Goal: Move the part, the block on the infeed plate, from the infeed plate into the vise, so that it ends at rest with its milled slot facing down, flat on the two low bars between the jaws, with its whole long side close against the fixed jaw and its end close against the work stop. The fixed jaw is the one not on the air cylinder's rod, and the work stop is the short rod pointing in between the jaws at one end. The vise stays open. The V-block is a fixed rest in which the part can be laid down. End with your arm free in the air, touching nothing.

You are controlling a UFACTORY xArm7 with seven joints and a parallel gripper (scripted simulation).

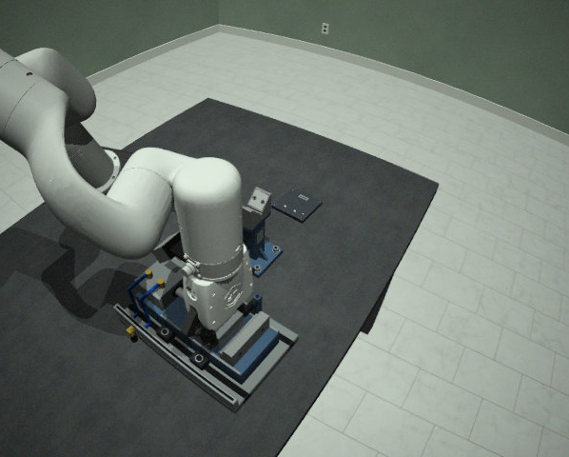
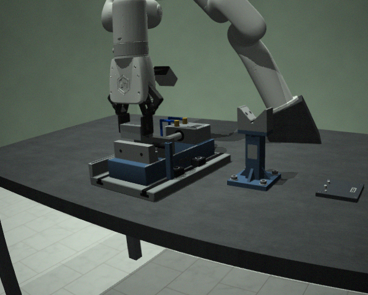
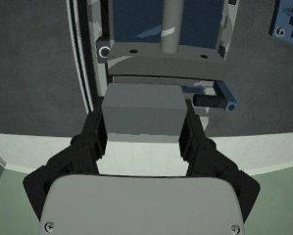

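The fixed jaw lies 30 mm ahead of my hand, 10 mm to the left of it and 50 mm below it. The rest, counted from my hand: work stop: 20 mm ahead, 60 mm to the left, 40 mm below; then part: 20 mm below; then moving jaw: 30 mm behind, 30 mm to the left, 50 mm below.
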